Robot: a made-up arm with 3 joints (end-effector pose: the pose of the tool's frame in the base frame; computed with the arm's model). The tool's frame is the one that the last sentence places. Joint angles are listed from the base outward.
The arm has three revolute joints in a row. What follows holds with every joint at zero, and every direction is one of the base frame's.
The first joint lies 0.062 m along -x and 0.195 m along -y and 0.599 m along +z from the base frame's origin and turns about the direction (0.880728, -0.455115, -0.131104), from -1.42 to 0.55 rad.
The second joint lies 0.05 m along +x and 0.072 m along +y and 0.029 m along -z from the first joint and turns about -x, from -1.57 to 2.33 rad.
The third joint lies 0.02 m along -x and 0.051 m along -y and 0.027 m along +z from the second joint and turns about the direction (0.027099, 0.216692, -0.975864), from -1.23 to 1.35 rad.
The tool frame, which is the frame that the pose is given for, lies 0.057 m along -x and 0.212 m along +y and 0.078 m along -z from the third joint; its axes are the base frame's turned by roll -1.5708, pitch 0 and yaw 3.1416 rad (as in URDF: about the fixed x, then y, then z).
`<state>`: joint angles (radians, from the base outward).
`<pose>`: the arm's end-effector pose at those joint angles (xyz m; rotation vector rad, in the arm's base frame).
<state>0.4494 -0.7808 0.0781</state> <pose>-0.0807 -0.0068 0.7306 0.1987 2.9915 -0.5840</pose>
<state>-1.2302 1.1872 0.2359</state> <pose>-0.1531 -0.3322 0.4470 -0.4857 -1.0485 -2.8359</pose>
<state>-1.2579 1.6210 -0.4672</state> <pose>-0.2025 -0.3012 0.6061 -1.4583 -1.6767 -2.2164</pose>
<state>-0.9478 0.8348 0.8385</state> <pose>-0.0300 -0.2408 0.3536 -0.5838 0.1967 2.9093</pose>
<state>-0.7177 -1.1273 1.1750</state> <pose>0.0918 -0.0408 0.4709 -0.2476 -1.4200 0.9934</pose>
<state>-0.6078 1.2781 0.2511</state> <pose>-0.1009 -0.2358 0.3868 -0.0503 -0.3717 -3.1060</pose>
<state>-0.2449 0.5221 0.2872</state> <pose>-0.0580 -0.0369 0.4040 -0.1759 -1.1817 2.6904</pose>
